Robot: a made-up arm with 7 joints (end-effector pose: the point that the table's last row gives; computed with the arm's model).
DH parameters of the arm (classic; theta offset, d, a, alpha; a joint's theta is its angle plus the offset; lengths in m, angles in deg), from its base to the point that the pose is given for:
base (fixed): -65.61 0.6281 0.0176 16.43
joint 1: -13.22 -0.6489 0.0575 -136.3
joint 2: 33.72 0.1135 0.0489 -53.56
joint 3: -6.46 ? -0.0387 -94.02
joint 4: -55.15 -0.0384 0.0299 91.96
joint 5: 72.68 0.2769 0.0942 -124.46
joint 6: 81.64 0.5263 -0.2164 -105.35
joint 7: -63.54 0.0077 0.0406 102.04
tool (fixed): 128.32 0.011 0 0
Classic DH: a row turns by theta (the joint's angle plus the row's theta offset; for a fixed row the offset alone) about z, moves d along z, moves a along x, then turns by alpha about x.
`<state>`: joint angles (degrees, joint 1 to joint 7).
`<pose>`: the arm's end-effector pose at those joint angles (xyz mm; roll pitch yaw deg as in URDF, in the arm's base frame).
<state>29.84 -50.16 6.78 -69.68 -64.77 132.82 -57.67</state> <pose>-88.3 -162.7 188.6 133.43 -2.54 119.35</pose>
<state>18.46 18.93 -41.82 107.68 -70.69 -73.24 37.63</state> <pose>-34.8 -540.5 171.2 -92.54 -19.38 97.01</pose>
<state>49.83 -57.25 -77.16 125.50 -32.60 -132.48 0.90</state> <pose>215.5 -178.3 464.7 -113.90 -20.85 156.72</pose>
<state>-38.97 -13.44 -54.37 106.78 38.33 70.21 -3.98</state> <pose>-6.8 190.5 69.4 166.56 47.22 -56.18</pose>
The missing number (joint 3, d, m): -0.569
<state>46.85 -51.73 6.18 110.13 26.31 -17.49 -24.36</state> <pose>132.9 288.3 -77.2 167.97 -42.69 22.76</pose>
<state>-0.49 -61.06 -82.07 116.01 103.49 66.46 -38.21</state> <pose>-77.0 460.3 4.9 155.88 -2.81 2.87</pose>
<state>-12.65 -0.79 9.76 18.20 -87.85 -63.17 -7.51</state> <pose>-265.3 -147.8 409.1 -32.52 -36.91 -2.24</pose>
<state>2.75 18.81 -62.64 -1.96 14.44 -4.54 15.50</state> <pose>-163.7 -492.8 728.1 -31.64 -13.91 80.63</pose>
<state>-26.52 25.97 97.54 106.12 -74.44 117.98 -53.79</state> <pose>-95.6 -517.5 705.1 -98.71 19.64 117.85</pose>
